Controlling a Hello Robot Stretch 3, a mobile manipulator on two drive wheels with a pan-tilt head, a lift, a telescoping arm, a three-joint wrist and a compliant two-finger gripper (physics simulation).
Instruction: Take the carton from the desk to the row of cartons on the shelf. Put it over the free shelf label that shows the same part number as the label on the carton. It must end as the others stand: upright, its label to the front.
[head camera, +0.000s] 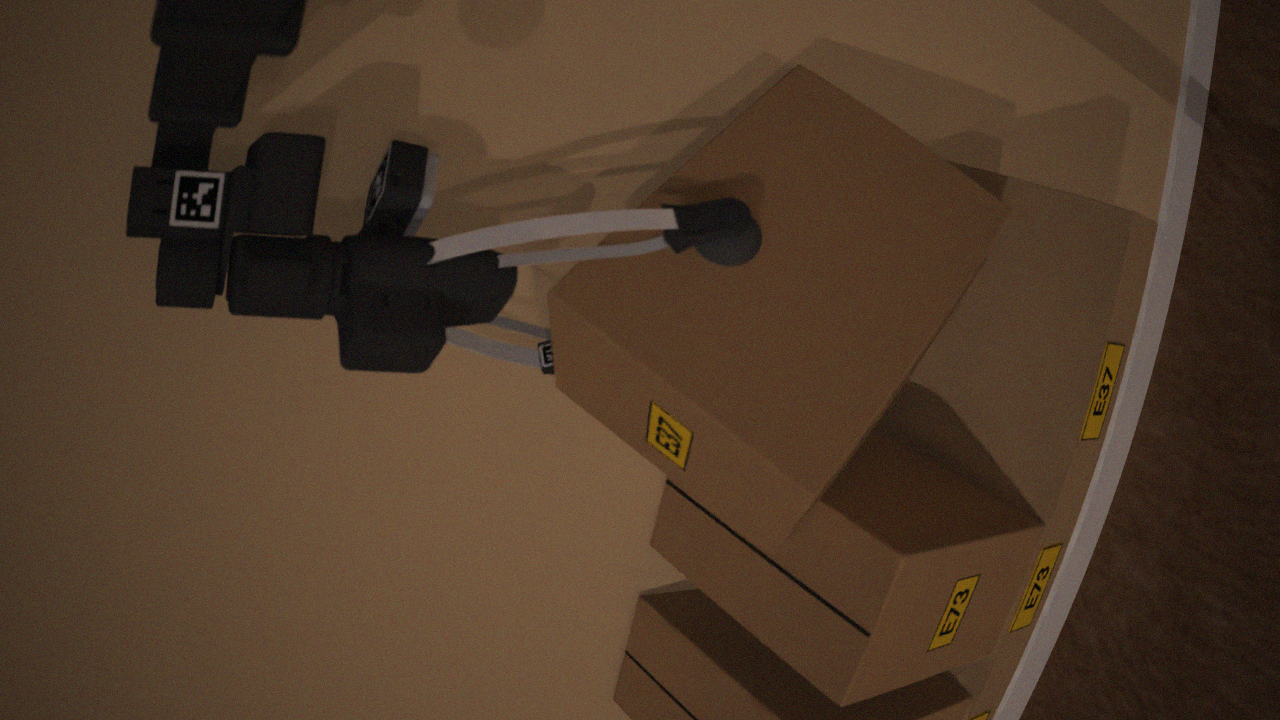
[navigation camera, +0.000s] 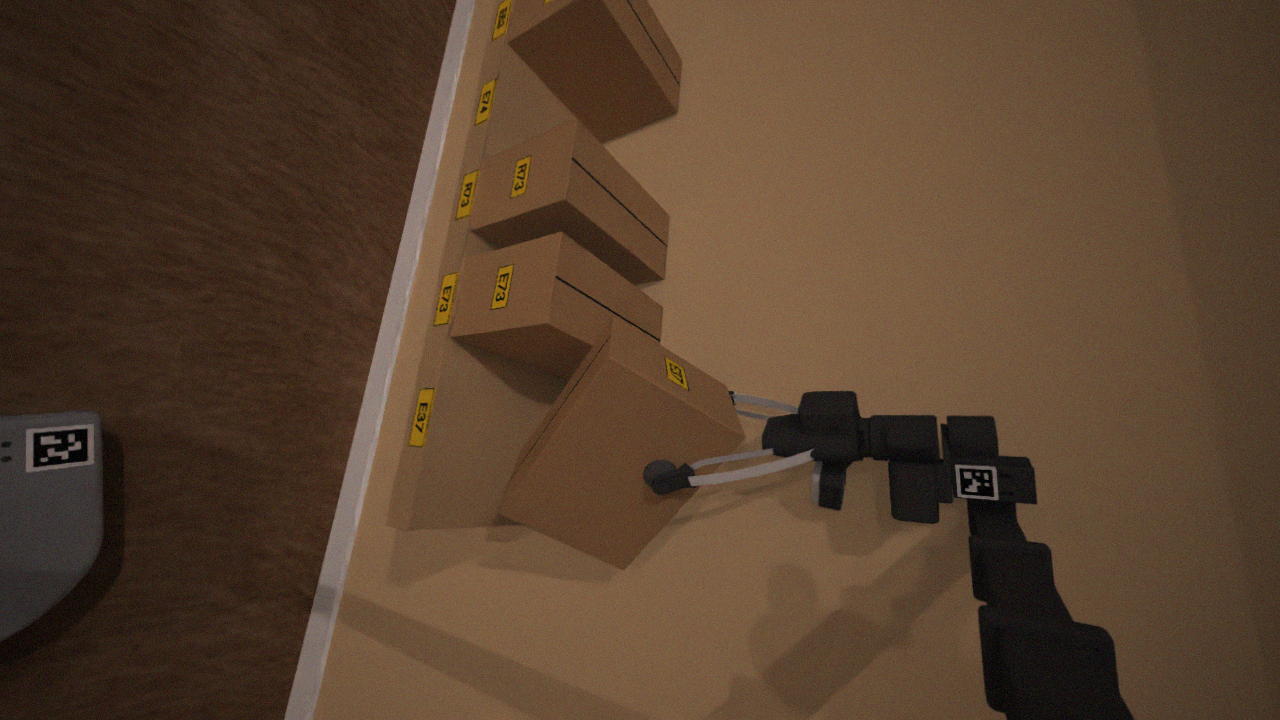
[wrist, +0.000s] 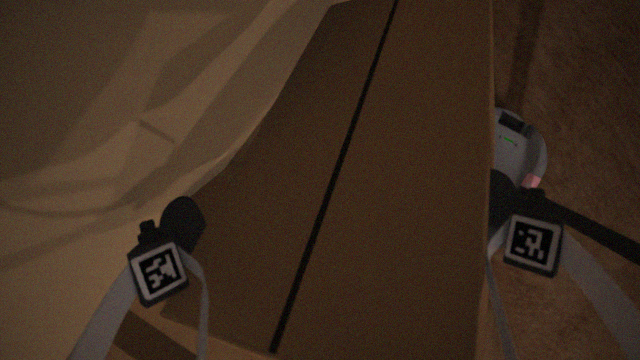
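Places are measured from the robot's base along level axes (x ahead, y left, z up), in metres.
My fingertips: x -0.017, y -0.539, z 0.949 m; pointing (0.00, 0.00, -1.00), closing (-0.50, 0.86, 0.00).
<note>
Behind a point stands the place of what it marks.
The carton (head camera: 787, 295) @(x -0.024, y -0.439, z 0.948 m) (navigation camera: 617, 456) @(x -0.032, y -0.434, z 0.934 m) (wrist: 350, 200), brown with a yellow E37 label, is between the fingertips of my gripper (head camera: 637, 294) @(x -0.017, y -0.539, z 0.949 m) (navigation camera: 697, 437) @(x -0.017, y -0.539, z 0.949 m) (wrist: 330, 209) @(x -0.017, y -0.539, z 0.949 m), which is shut on it. The carton is turned and looks tilted against the row, its label side toward the E73 carton (head camera: 957, 613) @(x 0.182, y -0.414, z 0.777 m) (navigation camera: 501, 286) @(x 0.182, y -0.413, z 0.780 m) and not the front edge. The wrist view shows its black-lined side. The free E37 shelf label (head camera: 1102, 391) @(x 0.019, y -0.363, z 0.678 m) (navigation camera: 421, 417) @(x 0.019, y -0.363, z 0.675 m) is on the shelf (head camera: 358, 537) @(x 0.156, y -0.669, z 1.119 m) (navigation camera: 984, 223) @(x 0.214, y -0.684, z 1.297 m) near its front edge. Any gap under the carton is hidden.
The E73 carton stands close by, partly behind the held one in the head view. The R73 carton (navigation camera: 523, 179) @(x 0.331, y -0.452, z 0.788 m) and another carton (navigation camera: 599, 62) @(x 0.577, y -0.617, z 0.805 m) stand farther along. A free E74 label (navigation camera: 484, 101) @(x 0.499, y -0.489, z 0.672 m) lies between them. My base (navigation camera: 53, 519) @(x -0.103, y -0.124, z 0.160 m) (wrist: 520, 145) is on the floor.
</note>
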